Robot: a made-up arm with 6 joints.
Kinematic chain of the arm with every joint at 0, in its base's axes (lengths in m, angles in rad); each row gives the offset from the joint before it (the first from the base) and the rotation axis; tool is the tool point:
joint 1: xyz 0 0 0.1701 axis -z
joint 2: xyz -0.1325 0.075 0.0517 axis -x
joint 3: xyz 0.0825 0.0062 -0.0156 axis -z
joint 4: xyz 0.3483 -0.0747 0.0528 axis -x
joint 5: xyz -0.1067 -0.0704 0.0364 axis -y
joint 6: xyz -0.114 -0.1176 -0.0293 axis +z
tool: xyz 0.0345 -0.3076 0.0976
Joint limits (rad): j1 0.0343..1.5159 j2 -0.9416..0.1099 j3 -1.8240..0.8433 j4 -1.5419..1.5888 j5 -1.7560..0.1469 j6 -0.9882..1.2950
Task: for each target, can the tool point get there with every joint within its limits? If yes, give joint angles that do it. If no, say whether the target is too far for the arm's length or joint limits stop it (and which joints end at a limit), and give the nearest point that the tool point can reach.
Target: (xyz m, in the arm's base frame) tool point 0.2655 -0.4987 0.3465
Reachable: yes | joints 1.3634 -0.4774 -1.4862 -0.1468 -0.0663 0.0225
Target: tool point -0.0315 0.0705 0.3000
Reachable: no: joint limits stop it (at a limit: joint 1, joint 4, joint 6) | nearest point -0.2735 0.0993 0.4830 | short by 0.305 m
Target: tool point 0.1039 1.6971 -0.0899
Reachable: no: too far | nearest point 0.1733 0.6657 0.1074 | short by 1.052 m
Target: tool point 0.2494 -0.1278 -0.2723
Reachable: yes | joints 1.1482 -0.8278 0.1302 -1.2958 -1.3561 0.2256
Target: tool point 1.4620 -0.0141 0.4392
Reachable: no: too far | nearest point 0.7422 -0.0072 0.3480 | short by 0.726 m
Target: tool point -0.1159 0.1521 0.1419
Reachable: no: joint limits stop it (at a limit: joint 1, joint 2, joint 5, joint 6) | nearest point -0.2605 0.2197 0.0032 | short by 0.211 m
